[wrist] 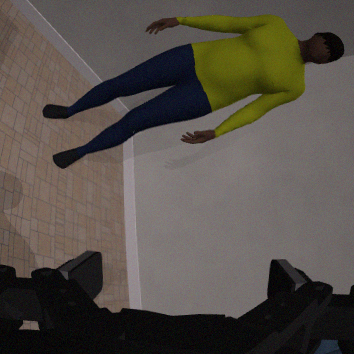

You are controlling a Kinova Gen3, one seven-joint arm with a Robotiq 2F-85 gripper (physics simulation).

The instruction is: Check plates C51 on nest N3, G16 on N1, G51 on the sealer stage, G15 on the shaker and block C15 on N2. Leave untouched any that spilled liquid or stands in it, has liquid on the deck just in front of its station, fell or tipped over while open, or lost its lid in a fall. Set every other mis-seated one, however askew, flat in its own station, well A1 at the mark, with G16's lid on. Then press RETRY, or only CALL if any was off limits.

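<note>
My gripper [184, 275] is open, its two dark fingers wide apart at the bottom of the wrist view, with the wall behind the gap and no object between them. Plates C51, G16, G51 and G15, block C15, nests N1, N2 and N3, the sealer stage, the shaker and the RETRY and CALL buttons do not show in this view.
A person [245, 60] in a yellow-green top and dark blue trousers appears sideways across the upper part of the view. Behind is a grey wall [225, 210] with a pale skirting board [130, 200]. A tiled floor [75, 200] lies at the left.
</note>
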